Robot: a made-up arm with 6 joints.
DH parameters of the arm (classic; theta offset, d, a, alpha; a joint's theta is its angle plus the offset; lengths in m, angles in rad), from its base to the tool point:
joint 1: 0 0.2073 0 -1.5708
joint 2: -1.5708 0 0.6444 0
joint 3: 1.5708 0.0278 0 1.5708
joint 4: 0 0.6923 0 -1.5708
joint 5: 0 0 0 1.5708
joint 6: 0 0.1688 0 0
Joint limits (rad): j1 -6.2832..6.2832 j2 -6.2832..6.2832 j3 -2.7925..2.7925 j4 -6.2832..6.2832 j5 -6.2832..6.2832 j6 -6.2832..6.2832
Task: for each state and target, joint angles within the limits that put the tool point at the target. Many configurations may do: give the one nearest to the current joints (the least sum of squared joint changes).
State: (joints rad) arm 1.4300 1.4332 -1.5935 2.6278 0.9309 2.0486
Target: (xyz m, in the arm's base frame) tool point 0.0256 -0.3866 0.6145
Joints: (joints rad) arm 1.8295 0.7207 -2.2362 2.7768 0.8783 2.0486
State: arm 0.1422 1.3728 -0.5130 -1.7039 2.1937 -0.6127
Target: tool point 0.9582 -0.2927 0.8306
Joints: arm -0.1896 1.3166 -0.6037 -1.7172 2.2031 -0.6127
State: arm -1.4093 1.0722 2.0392 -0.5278 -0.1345 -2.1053
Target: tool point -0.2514 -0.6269 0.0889
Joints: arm -1.9970 0.3366 2.2437 -0.5245 -0.0291 -2.1053
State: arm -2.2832 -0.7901 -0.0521 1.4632 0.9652 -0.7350
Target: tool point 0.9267 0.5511 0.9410
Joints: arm -2.4226 -0.6385 -0.6170 1.5952 1.4661 -0.7350
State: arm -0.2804 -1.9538 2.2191 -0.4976 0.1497 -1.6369
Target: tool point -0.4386 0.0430 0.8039
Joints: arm -0.0663 -1.9667 2.1181 -0.5112 0.1697 -1.6369
